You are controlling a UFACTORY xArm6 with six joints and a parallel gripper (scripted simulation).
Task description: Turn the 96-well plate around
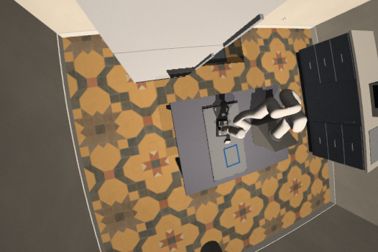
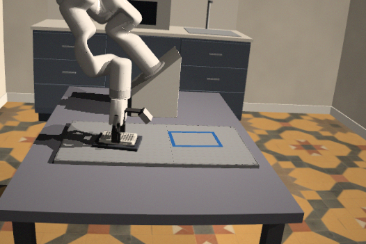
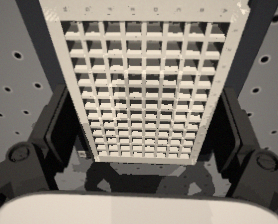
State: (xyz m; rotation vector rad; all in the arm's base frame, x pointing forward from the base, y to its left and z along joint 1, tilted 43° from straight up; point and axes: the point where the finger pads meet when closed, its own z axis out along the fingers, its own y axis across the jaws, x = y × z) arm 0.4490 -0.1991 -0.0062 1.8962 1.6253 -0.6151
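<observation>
The dark plate nest N1 is 2 cm below my hand. The rest, counted from my hand: white 96-well plate: 1 cm below; white tag: 7 cm behind, 7 cm to the right, 2 cm below.
</observation>
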